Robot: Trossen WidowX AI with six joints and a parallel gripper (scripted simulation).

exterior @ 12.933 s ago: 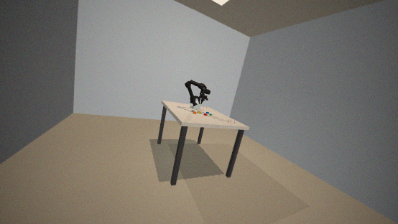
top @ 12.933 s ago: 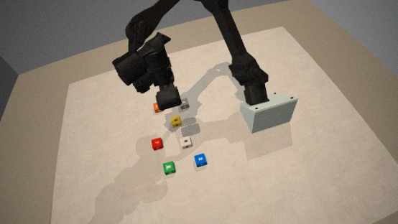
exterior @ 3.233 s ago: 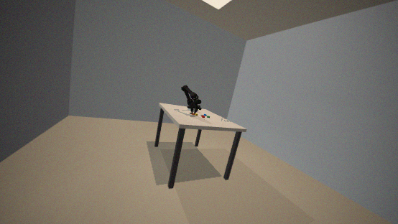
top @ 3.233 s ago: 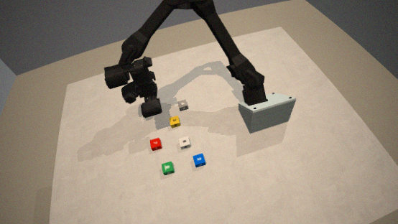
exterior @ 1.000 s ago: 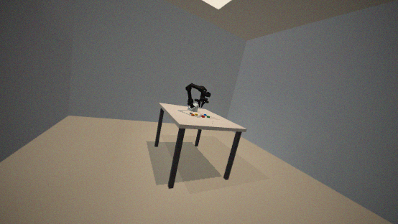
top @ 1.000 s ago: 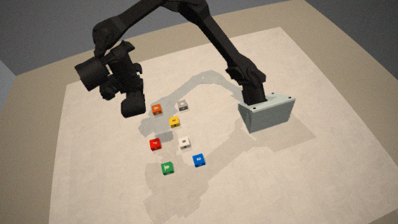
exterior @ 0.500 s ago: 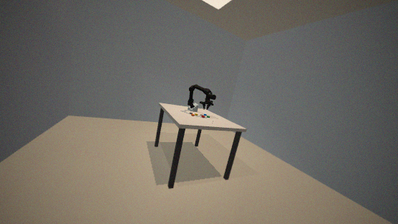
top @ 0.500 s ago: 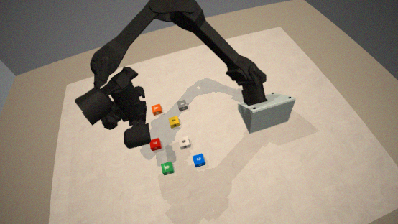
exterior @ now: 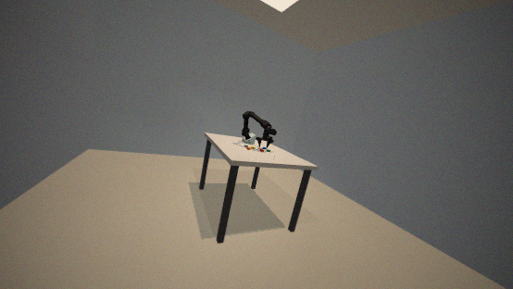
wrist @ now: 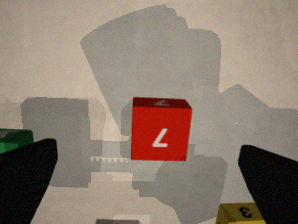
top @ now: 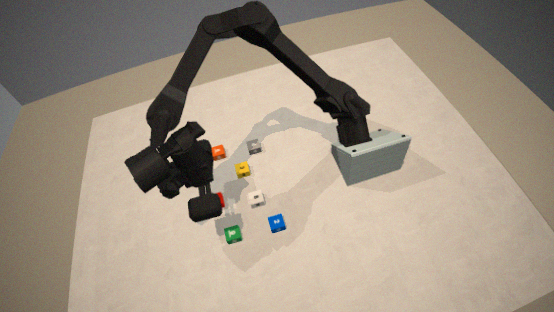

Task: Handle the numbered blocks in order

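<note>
Now: gripper tip 1 cm to the left of the red block and 3 cm above it. Also, from my gripper tip: white block (10 cm behind, 1 cm to the left, 3 cm below); then yellow block (7 cm behind, 8 cm to the right, 3 cm below); then green block (4 cm behind, 9 cm to the left, 3 cm below).
</note>
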